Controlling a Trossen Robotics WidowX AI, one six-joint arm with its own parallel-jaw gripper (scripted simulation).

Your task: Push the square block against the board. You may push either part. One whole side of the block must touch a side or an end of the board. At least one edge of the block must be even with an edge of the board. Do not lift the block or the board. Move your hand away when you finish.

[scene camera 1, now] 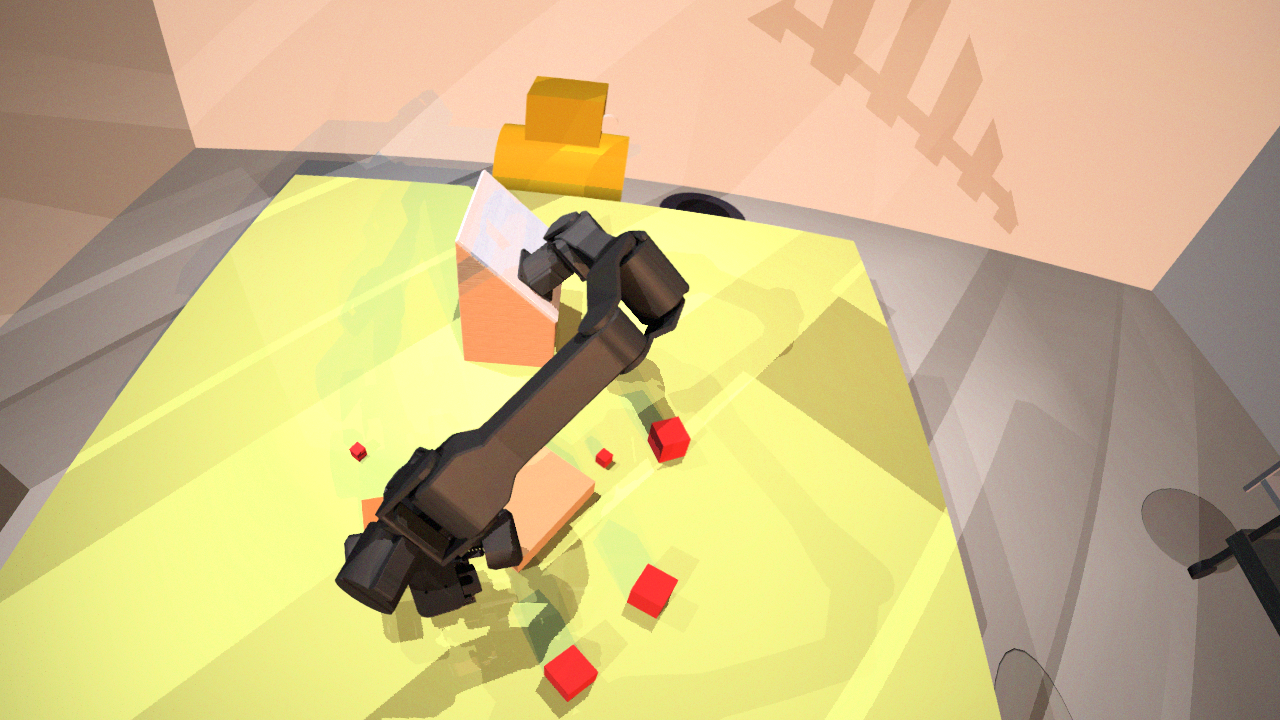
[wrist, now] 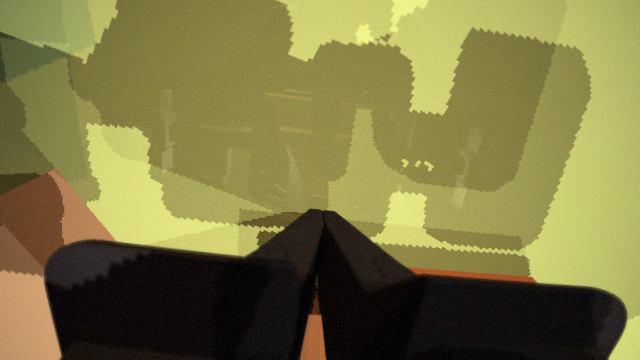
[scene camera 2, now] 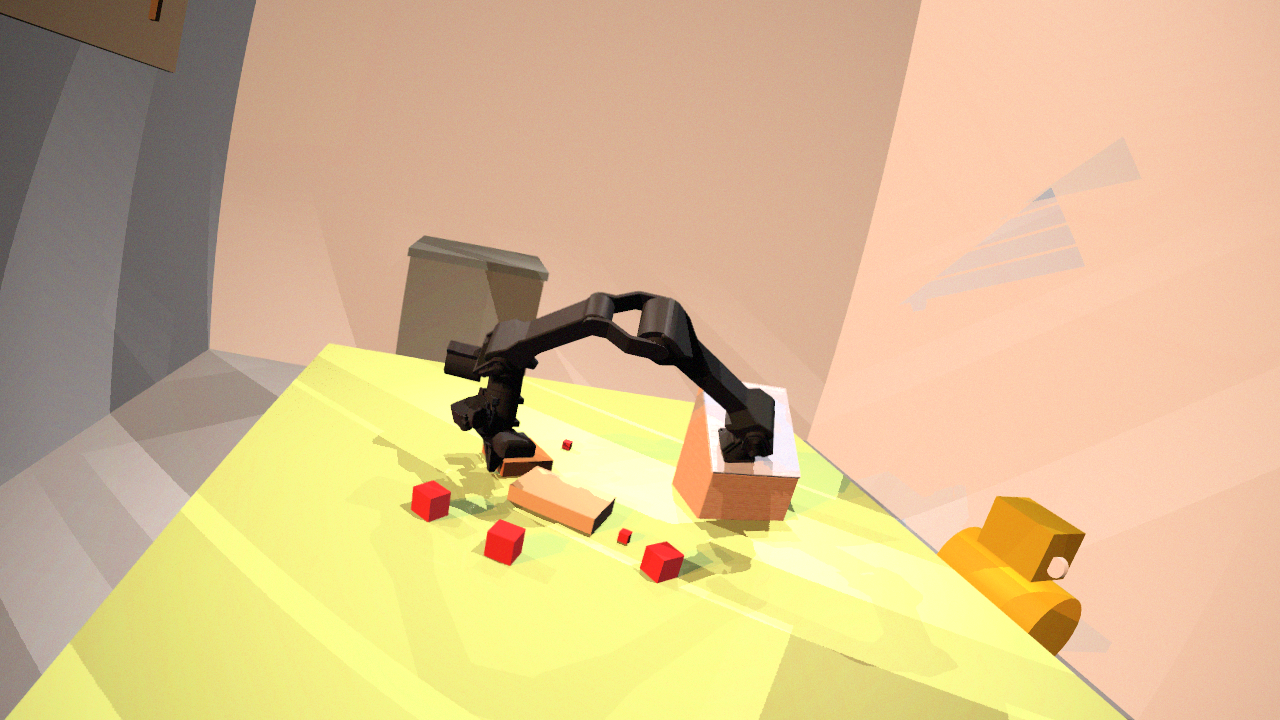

Observation:
My gripper is shut, holding nothing. I also see a square block and a board.

